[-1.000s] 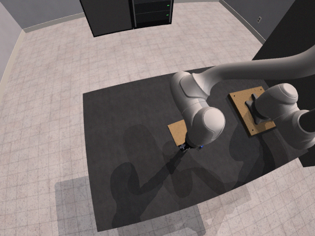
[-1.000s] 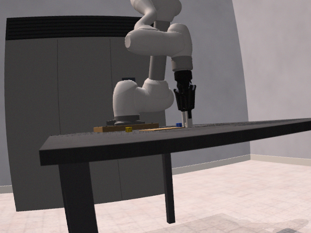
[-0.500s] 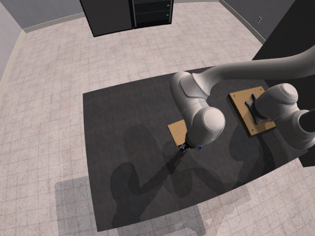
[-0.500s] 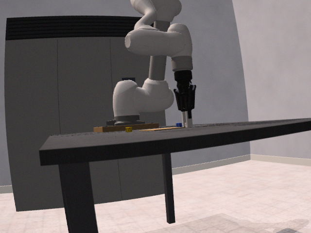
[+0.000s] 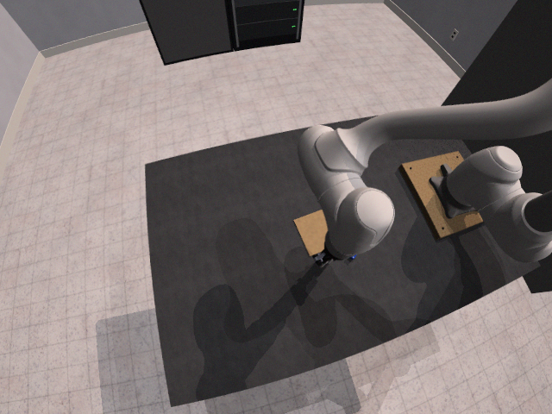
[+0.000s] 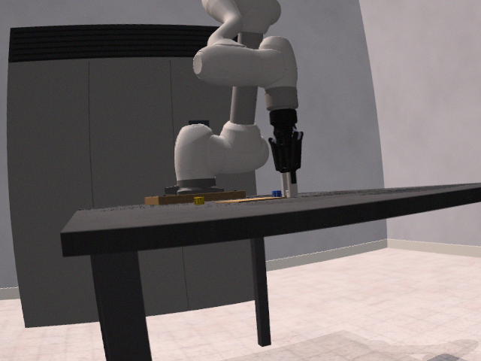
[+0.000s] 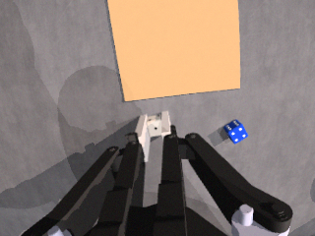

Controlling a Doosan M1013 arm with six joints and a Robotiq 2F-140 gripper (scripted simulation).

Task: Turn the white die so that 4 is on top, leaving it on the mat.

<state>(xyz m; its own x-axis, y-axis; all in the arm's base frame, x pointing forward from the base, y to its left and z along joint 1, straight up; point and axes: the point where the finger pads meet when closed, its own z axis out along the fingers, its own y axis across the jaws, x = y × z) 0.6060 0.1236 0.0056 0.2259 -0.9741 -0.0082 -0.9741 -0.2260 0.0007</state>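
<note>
Right now the tan mat is 110 mm to the right of my hand, 30 mm below it and 20 mm behind it. Also, from my hand: white die (20 mm below); blue die (100 mm behind, 20 mm below); yellow die (230 mm to the right, 70 mm behind, 20 mm below).
</note>
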